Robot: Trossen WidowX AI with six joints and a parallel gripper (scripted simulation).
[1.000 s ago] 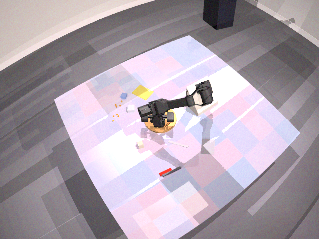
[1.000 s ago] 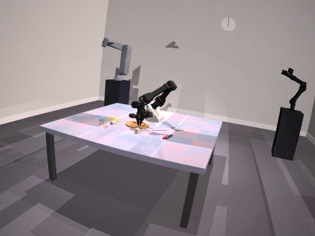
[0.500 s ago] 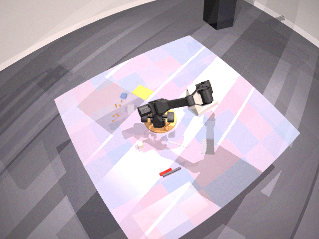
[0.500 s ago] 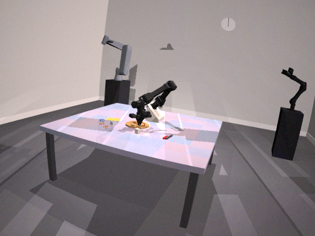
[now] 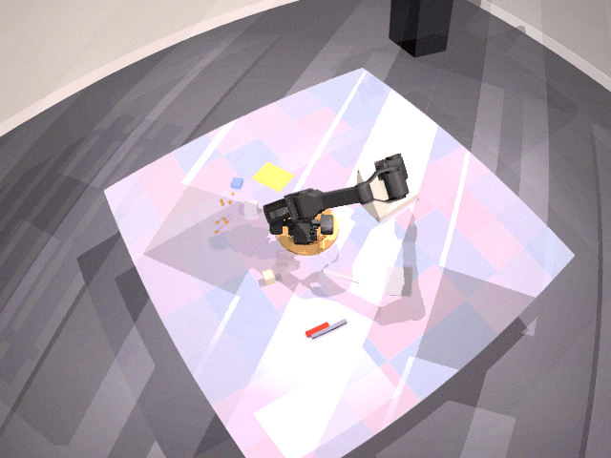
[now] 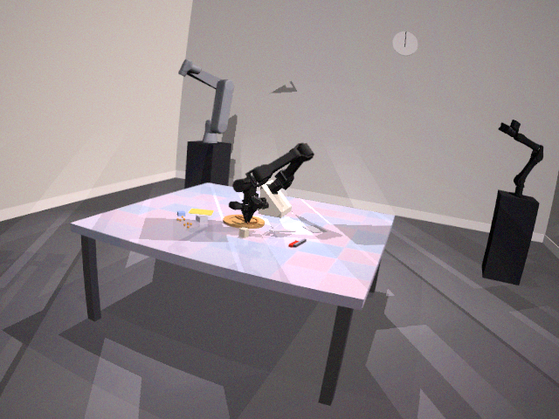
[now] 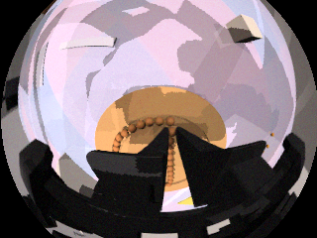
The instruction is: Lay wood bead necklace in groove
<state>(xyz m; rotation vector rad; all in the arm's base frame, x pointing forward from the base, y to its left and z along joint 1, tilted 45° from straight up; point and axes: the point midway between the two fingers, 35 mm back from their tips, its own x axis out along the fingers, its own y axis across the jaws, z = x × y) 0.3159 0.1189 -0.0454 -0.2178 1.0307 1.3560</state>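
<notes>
Now: gripper tip 40 mm to the left of the round bead board, 40 mm past it and 10 mm above it. From my gripper tip the other things lie so: cream cube (150 mm ahead, 70 mm to the left); then white block (200 mm to the right, 90 mm ahead); then thin rod (160 mm to the left, 50 mm behind, 10 mm below).
</notes>
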